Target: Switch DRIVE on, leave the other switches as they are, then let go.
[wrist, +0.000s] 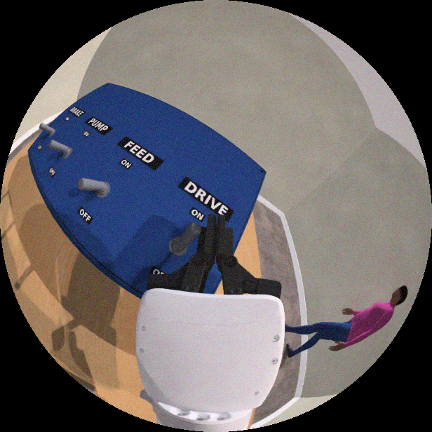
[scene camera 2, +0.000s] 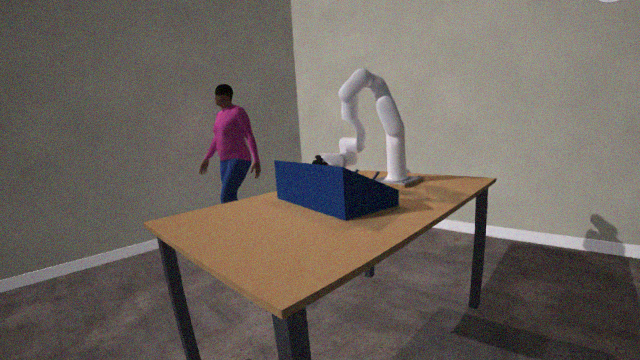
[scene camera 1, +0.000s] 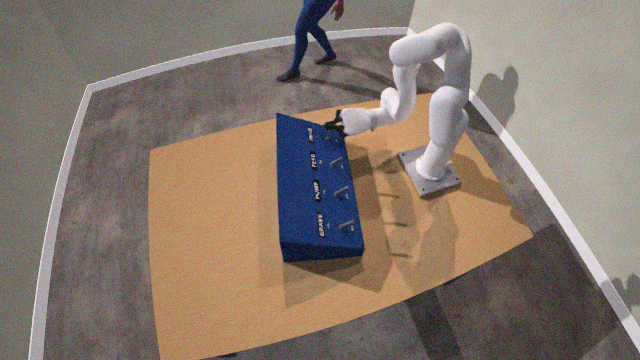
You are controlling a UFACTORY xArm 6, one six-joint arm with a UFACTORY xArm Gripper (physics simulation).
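Frame: origin at the arm's base, x ahead, y left, z up, level; metres.
Where they show: gripper, fingertip midpoint: (scene camera 1: 324,126); arm's base at its link origin: (scene camera 2: 397,178) (scene camera 1: 430,168).
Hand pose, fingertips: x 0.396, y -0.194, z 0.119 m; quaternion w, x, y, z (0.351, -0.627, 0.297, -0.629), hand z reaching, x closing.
Observation:
Each offset is from my fingertips to the top centre of the thing. Level surfaces: height alone.
A blue sloped panel (scene camera 1: 295,200) (scene camera 2: 310,185) (wrist: 200,150) bears four labelled grey levers. The DRIVE lever {dy +0.020, dx -0.017, dz +0.000 m} (scene camera 1: 328,137) (wrist: 185,239) leans toward its ON label (wrist: 197,214). The FEED lever {dy +0.140, dx -0.010, dz -0.011 m} (scene camera 1: 337,162) (wrist: 93,185), PUMP lever {dy +0.259, dx +0.010, dz -0.011 m} (scene camera 1: 342,192) (wrist: 60,148) and BRAKE lever {dy +0.377, dx +0.029, dz -0.011 m} (scene camera 1: 346,225) (wrist: 47,129) lean the other way, to the OFF side. My gripper (scene camera 1: 327,125) (scene camera 2: 318,160) (wrist: 216,222) is shut and empty. Its tips are beside the DRIVE lever's end, near the DRIVE label; the wrist view does not settle whether they touch. The DRIVE OFF label is partly hidden.
The panel stands on a wooden table {dz -0.140 m} (scene camera 1: 210,210) (scene camera 2: 240,245), with the arm's base plate (scene camera 1: 435,186) (scene camera 2: 411,181) on the panel's lever side. A person in a pink top (scene camera 2: 232,132) (wrist: 370,322) and blue trousers stands beyond the table, near the DRIVE end.

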